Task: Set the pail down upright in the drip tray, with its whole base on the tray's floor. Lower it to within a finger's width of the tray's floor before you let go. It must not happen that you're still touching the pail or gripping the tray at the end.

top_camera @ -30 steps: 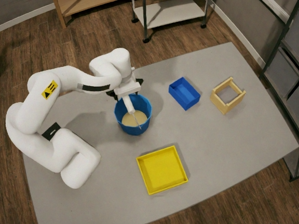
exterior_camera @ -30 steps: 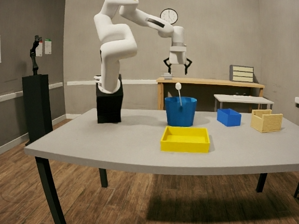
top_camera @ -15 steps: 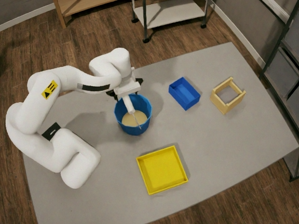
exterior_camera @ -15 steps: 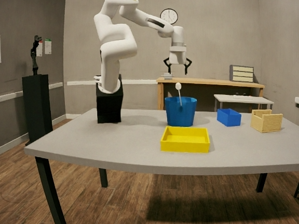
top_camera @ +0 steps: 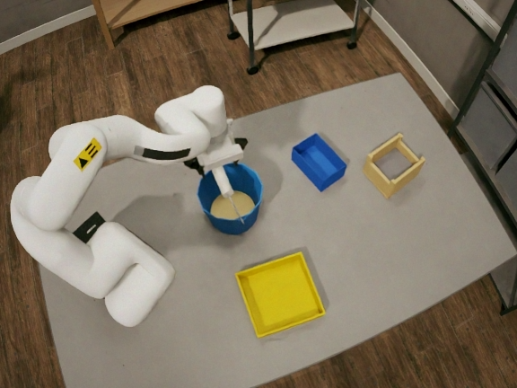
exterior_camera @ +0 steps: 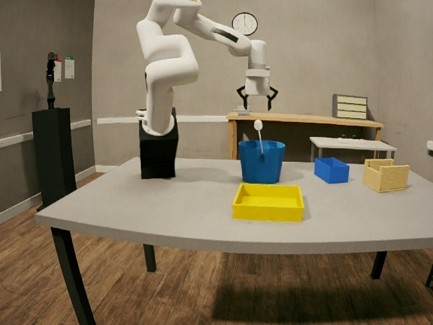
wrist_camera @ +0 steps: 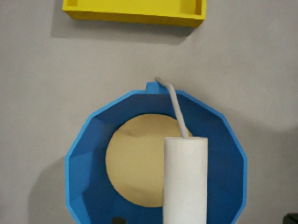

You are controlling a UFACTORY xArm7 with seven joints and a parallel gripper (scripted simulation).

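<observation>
Now: the handle 10 cm below my hand and 1 cm ahead of it. Round my hand: yellow drip tray (32 cm to the right, 29 cm below, 3 cm behind); then tan wooden crate (55 cm ahead, 25 cm below, 20 cm to the right).
</observation>
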